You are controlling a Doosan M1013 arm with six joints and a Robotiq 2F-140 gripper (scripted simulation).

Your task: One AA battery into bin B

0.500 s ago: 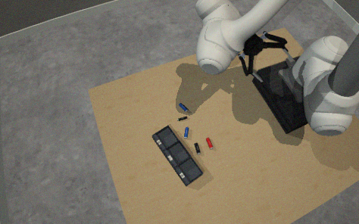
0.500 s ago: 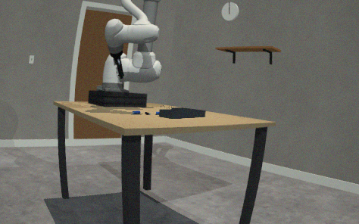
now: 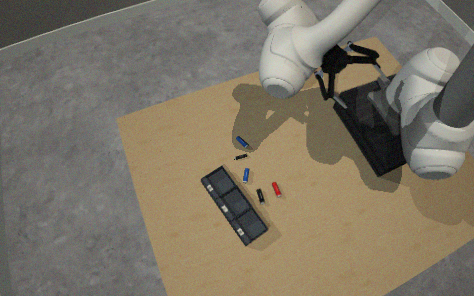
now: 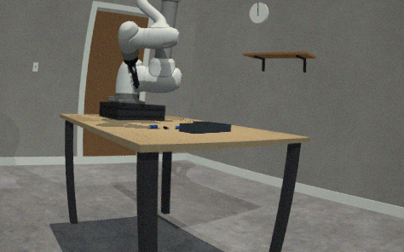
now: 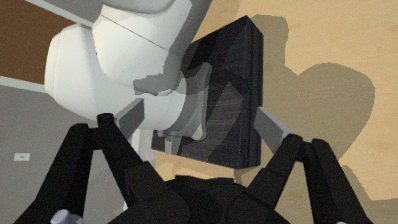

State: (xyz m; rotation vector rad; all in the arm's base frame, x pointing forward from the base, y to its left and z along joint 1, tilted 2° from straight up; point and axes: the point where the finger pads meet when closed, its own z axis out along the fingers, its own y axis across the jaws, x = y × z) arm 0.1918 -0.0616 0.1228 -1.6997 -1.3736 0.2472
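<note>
The bin strip is 480 mm ahead of my hand, 120 mm to the left of it and 200 mm below it. From my hand the other things lie so: black battery: 390 mm ahead, 130 mm to the left, 210 mm below; red battery: 330 mm ahead, 130 mm to the left, 210 mm below.
</note>
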